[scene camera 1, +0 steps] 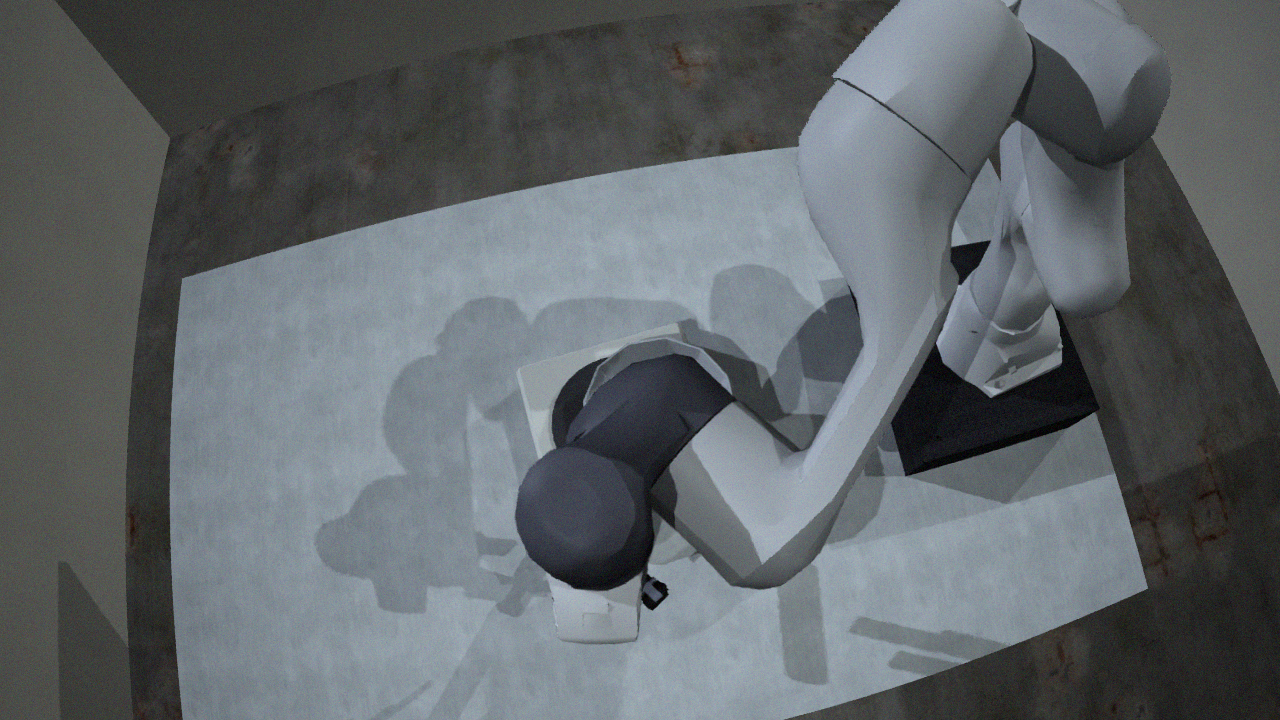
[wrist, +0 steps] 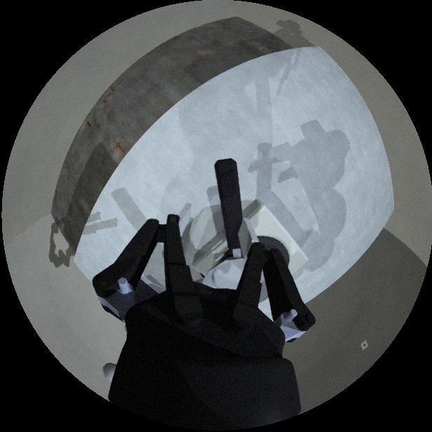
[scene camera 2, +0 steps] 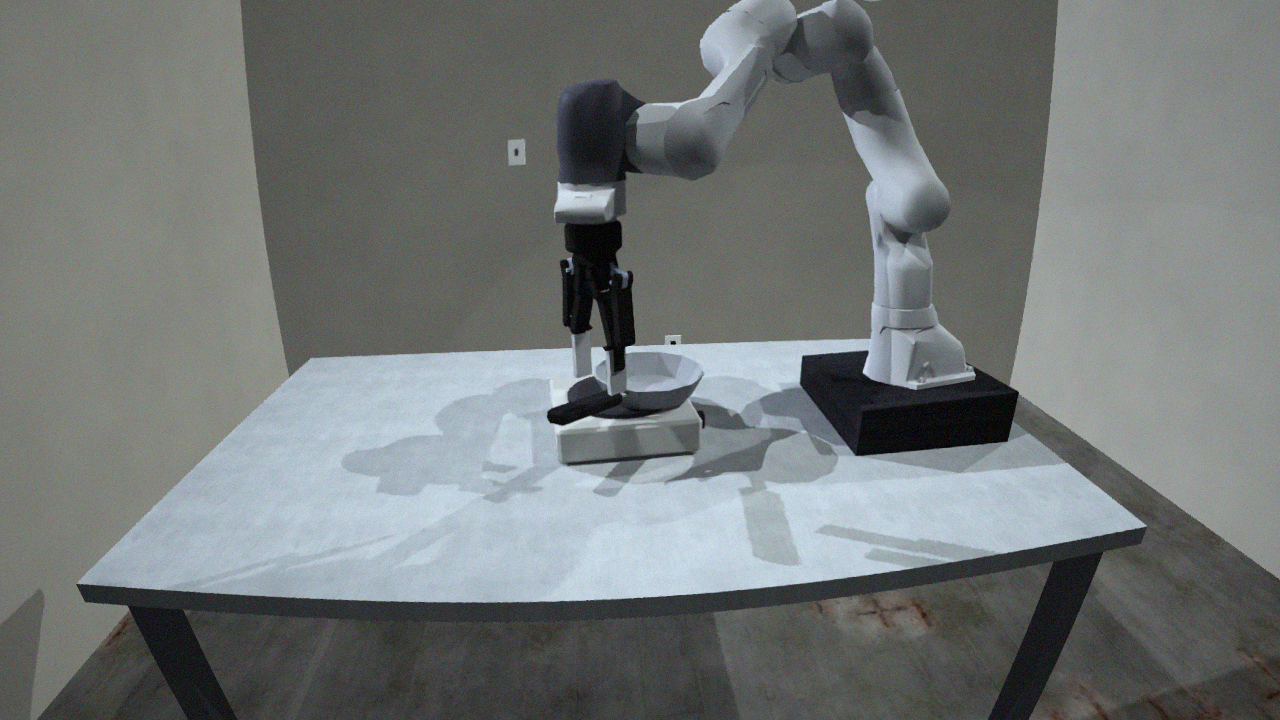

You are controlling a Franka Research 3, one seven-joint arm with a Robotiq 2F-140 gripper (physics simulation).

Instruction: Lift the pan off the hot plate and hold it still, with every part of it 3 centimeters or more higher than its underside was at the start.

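The grey pan (scene camera 1: 611, 360) (scene camera 2: 666, 380) (wrist: 227, 275) sits upright on the cream hot plate (scene camera 1: 535, 394) (scene camera 2: 628, 438) (wrist: 294, 256), off centre on its dark round burner. Its black handle (scene camera 2: 577, 410) (wrist: 228, 197) sticks out over the front left edge of the hot plate; in the scene camera 1 view my hand hides it. My gripper (scene camera 2: 598, 383) (wrist: 215, 219) points down, partly open and empty, with its fingertips low around the handle's inner end. One finger stands on the near side and one on the far side. Whether either touches the pan cannot be seen.
The arm's black base block (scene camera 1: 993, 438) (scene camera 2: 939, 420) stands on the right of the table (scene camera 1: 295, 537) (scene camera 2: 358, 537) (wrist: 310, 85). A dark knob sticks out of the hot plate's right side. The arm arches over the pan and hides much of it from above.
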